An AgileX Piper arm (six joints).
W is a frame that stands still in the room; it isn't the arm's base.
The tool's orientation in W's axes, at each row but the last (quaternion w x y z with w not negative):
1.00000 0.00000 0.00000 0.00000
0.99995 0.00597 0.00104 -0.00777
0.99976 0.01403 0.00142 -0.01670
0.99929 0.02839 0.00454 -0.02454
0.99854 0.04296 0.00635 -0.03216
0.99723 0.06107 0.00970 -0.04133
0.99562 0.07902 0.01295 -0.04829
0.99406 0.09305 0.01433 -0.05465
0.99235 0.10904 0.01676 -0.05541
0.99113 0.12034 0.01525 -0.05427
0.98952 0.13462 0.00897 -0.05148
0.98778 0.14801 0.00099 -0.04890
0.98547 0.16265 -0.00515 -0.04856
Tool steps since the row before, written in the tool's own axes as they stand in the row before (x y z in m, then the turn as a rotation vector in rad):
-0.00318 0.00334 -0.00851 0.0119 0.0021 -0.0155
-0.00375 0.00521 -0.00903 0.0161 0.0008 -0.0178
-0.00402 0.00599 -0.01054 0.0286 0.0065 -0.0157
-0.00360 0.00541 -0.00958 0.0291 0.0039 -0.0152
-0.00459 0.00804 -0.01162 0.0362 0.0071 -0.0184
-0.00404 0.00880 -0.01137 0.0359 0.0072 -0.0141
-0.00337 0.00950 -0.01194 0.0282 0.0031 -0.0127
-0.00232 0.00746 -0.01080 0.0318 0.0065 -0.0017
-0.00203 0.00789 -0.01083 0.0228 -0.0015 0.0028
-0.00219 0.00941 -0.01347 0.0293 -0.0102 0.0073
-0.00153 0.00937 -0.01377 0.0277 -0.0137 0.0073
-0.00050 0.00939 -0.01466 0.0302 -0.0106 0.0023
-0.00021 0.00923 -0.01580 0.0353 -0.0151 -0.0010
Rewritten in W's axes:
-0.00318 0.00334 -0.00851 0.0119 0.0021 -0.0155
-0.00369 0.00538 -0.00896 0.0161 0.0008 -0.0178
-0.00384 0.00641 -0.01035 0.0288 0.0060 -0.0156
-0.00340 0.00612 -0.00922 0.0291 0.0033 -0.0153
-0.00417 0.00929 -0.01082 0.0364 0.0063 -0.0183
-0.00345 0.01043 -0.01012 0.0362 0.0059 -0.0140
-0.00264 0.01155 -0.01019 0.0281 0.0024 -0.0130
-0.00167 0.00955 -0.00915 0.0323 0.0033 -0.0017
-0.00135 0.01023 -0.00878 0.0225 -0.0045 0.0014
-0.00136 0.01255 -0.01075 0.0281 -0.0146 0.0034
-0.00060 0.01281 -0.01073 0.0261 -0.0178 0.0025
0.00060 0.01327 -0.01126 0.0290 -0.0137 -0.0014
0.00107 0.01378 -0.01200 0.0337 -0.0173 -0.0060

